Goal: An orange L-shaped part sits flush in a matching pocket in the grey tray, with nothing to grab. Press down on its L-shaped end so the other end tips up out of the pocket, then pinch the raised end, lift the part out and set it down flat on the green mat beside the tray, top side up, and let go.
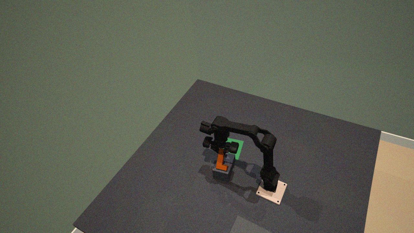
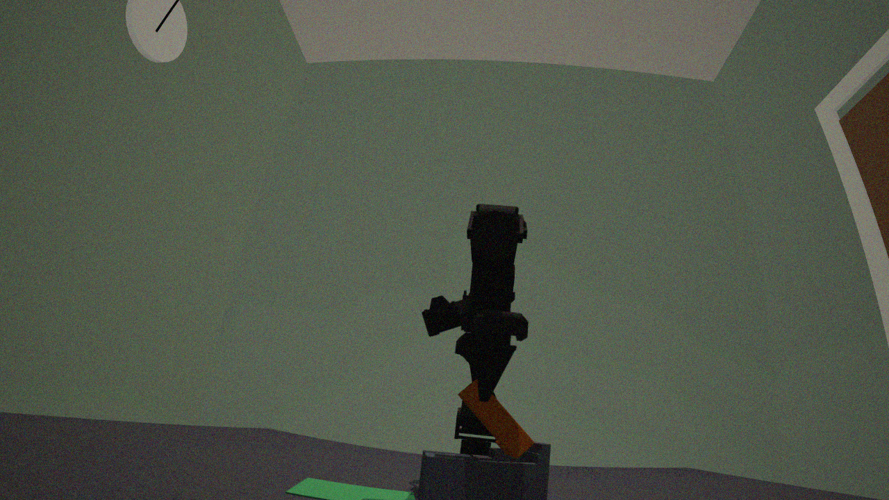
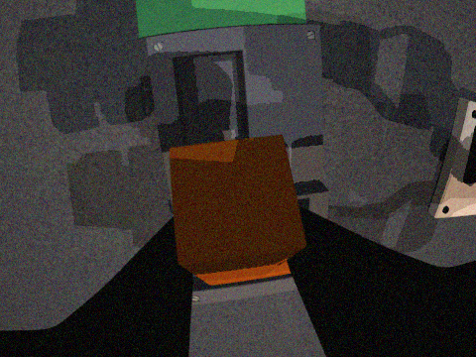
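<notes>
The green mat is 150 mm below my gripper tip, 140 mm to the right of it and 10 mm behind it. The rest, counted from my gripper tip: orange L-shaped part: 30 mm to the left, 30 mm below, 20 mm behind.
</notes>
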